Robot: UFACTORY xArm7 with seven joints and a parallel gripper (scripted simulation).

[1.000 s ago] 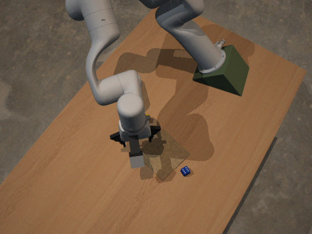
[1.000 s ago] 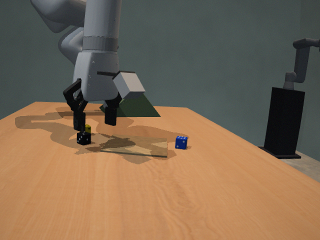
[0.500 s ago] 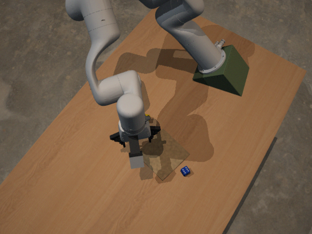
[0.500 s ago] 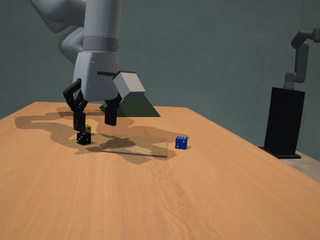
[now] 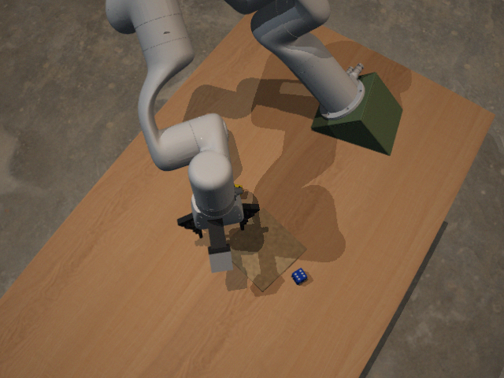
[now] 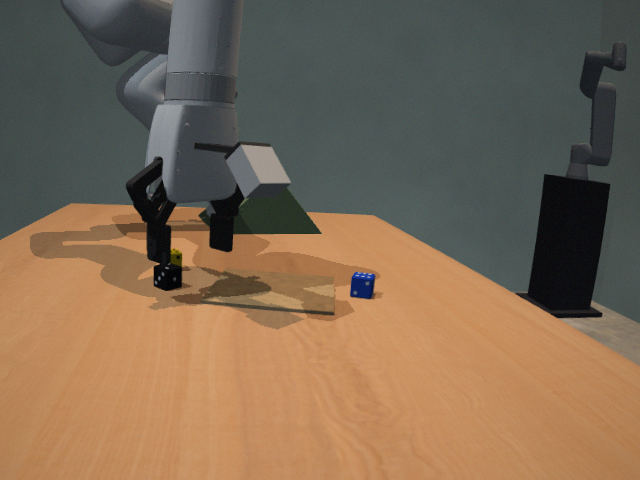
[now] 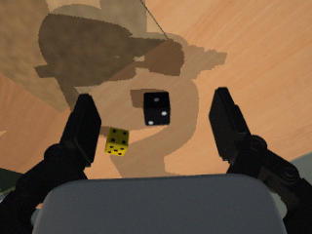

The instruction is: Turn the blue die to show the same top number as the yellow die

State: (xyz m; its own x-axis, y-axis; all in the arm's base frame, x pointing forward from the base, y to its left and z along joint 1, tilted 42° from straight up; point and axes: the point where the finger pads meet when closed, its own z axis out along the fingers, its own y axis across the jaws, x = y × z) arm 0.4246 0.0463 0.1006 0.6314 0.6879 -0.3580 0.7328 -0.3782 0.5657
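Now: the black die 2 cm behind my hand, 3 cm to the right of it and 4 cm below it. From my hand the other things lie so: yellow die: 10 cm behind, 4 cm to the right, 4 cm below; tan mat: 3 cm behind, 9 cm to the left, 5 cm below; blue die: 3 cm behind, 20 cm to the left, 4 cm below.
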